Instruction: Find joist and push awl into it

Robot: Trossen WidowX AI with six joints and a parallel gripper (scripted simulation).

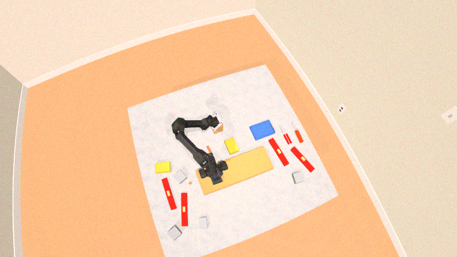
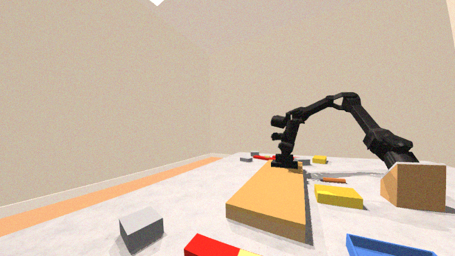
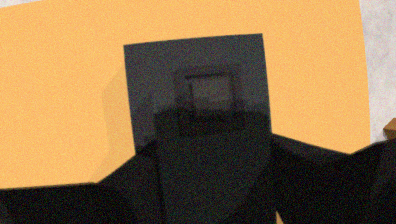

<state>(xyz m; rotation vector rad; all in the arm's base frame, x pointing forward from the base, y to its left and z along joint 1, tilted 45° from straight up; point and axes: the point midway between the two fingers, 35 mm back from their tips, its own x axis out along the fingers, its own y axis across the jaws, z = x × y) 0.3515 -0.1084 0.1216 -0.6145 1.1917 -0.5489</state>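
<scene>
Right now my gripper tip is 47 cm to the right of the blue tray, 18 cm past it and 5 cm above it. Round my gripper tip: stud finder: 2 cm above, 1 cm ahead; then indicator square: 3 cm above, 2 cm ahead; then awl: 17 cm behind, 6 cm below, 5 cm to the left.
</scene>
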